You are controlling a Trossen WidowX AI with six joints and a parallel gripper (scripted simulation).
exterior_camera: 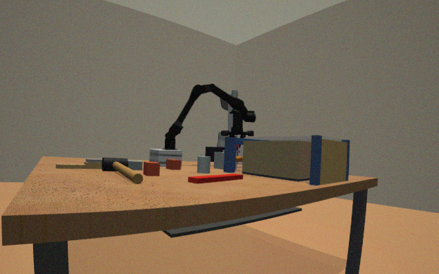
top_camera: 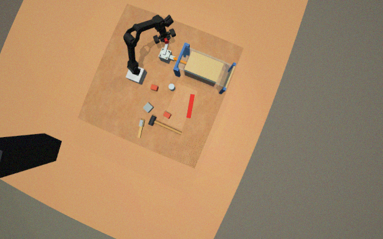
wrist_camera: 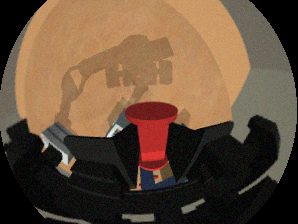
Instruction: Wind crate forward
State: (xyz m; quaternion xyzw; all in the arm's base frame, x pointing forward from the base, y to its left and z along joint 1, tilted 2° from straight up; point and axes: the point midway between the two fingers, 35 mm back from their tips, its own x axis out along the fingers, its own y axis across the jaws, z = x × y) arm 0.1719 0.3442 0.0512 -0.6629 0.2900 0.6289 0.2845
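My gripper tip is now 110 mm to the left of the grey hand winch and 80 mm above it. Round my gripper tip: red knob: 20 mm above; then winch handle: 40 mm to the right, 10 mm below; then clear-panelled cubby: 420 mm ahead, 110 mm to the right.
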